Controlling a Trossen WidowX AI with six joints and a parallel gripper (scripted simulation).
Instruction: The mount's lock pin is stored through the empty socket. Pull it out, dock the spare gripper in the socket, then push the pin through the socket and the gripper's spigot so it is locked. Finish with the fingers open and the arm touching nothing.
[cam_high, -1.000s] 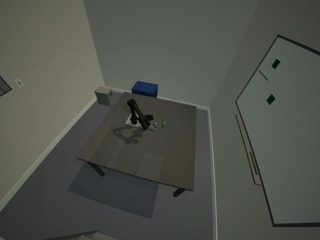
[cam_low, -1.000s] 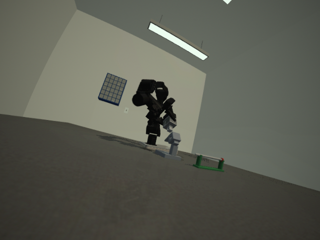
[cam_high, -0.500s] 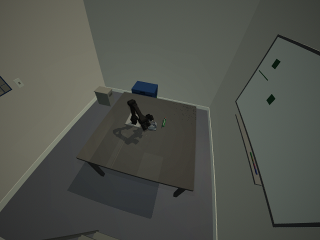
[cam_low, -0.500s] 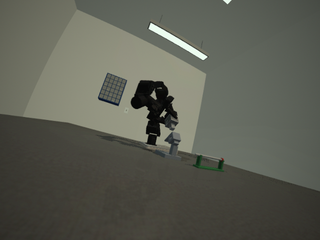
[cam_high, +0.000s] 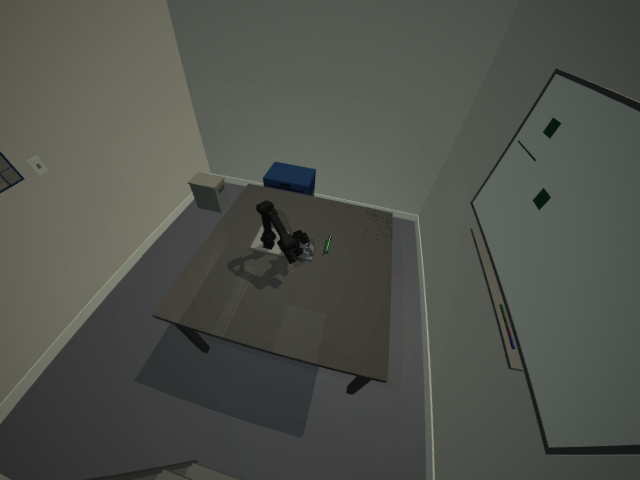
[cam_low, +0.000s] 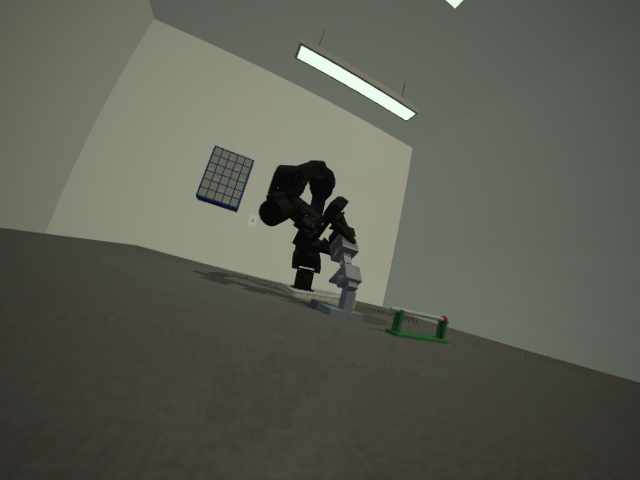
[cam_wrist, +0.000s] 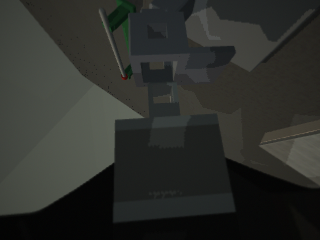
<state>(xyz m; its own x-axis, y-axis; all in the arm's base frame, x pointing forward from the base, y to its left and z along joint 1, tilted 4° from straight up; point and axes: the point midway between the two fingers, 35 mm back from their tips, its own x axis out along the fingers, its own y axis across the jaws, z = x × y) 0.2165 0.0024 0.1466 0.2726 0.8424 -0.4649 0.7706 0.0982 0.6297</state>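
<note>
Right now my gripper tip is 160 mm short of the green cradle, 120 mm to the right of it and 130 mm above it. Round my gripper tip: grey mount: 40 mm ahead, 10 mm to the right, 100 mm below; then spare gripper: 10 mm to the right.
</note>
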